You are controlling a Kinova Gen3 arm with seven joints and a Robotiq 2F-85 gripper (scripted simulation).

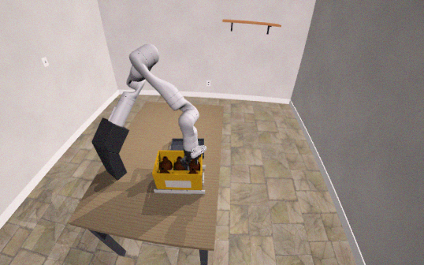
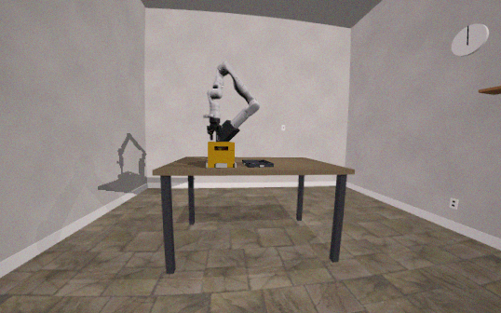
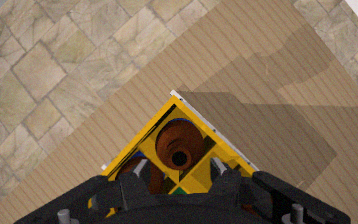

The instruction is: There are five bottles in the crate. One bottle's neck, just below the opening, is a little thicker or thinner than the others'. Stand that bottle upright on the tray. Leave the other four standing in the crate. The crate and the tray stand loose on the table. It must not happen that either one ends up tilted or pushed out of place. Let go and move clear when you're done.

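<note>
Right now my hand is 12 cm above the yellow crate, 9 cm past it and 3 cm to the right of it. From my hand the other things lie so: dark grey tray 32 cm to the left, 19 cm below, 12 cm behind.
</note>
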